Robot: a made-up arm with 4 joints.
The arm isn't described. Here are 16 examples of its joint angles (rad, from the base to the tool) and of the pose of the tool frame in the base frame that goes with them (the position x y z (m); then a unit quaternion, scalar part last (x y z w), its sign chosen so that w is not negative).
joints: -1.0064 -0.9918 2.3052 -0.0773
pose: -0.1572 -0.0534 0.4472 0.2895 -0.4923 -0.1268 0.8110
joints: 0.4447 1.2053 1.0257 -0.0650
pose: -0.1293 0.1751 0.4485 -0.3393 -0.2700 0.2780 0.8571
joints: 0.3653 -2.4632 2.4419 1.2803
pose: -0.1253 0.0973 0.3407 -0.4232 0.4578 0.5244 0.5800
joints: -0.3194 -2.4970 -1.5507 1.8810
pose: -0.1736 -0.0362 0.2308 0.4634 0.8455 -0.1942 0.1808
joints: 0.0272 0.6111 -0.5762 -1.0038
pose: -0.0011 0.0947 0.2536 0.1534 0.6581 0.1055 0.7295
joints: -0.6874 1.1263 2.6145 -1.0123
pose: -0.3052 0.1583 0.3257 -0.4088 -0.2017 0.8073 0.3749
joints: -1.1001 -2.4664 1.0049 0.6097
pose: -0.2588 0.0216 0.2539 -0.5699 0.2435 0.7813 0.0747
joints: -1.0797 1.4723 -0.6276 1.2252
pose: -0.0967 0.0830 0.3643 -0.4797 0.0816 -0.2808 0.8273
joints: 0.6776 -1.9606 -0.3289 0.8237
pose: -0.0772 0.0222 0.3381 0.9079 0.3140 0.1492 0.2342
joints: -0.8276 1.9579 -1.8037 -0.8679
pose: -0.1894 -0.1361 0.3006 -0.1872 0.6279 -0.6908 0.3059
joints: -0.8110 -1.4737 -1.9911 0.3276
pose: -0.2084 0.1006 0.2939 -0.4264 -0.8802 0.0081 0.2082
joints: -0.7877 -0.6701 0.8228 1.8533
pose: -0.2462 0.0373 0.3426 0.4673 -0.2753 -0.7856 0.2978
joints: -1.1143 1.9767 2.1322 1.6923
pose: -0.0797 -0.0005 0.3134 0.6011 0.1345 0.3862 0.6866
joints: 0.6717 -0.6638 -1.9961 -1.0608
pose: -0.1780 0.2096 0.3538 0.4139 0.7784 0.4437 0.1609
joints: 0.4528 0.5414 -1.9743 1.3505
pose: -0.1646 0.0013 0.4742 -0.0749 0.1618 -0.8502 0.4953
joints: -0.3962 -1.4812 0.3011 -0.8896
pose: 0.0391 -0.0338 0.3909 0.7994 0.0384 0.3207 0.5066
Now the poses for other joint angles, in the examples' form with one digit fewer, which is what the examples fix.
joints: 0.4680 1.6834 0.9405 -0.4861
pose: -0.046 0.180 0.346 -0.630 0.010 0.169 0.758
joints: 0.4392 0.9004 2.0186 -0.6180
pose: -0.233 0.205 0.364 -0.550 -0.400 0.498 0.538
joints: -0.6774 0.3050 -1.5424 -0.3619
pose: -0.208 0.013 0.204 0.228 0.868 -0.383 0.220
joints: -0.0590 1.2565 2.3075 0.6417
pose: -0.201 0.061 0.439 0.079 -0.390 0.747 0.533
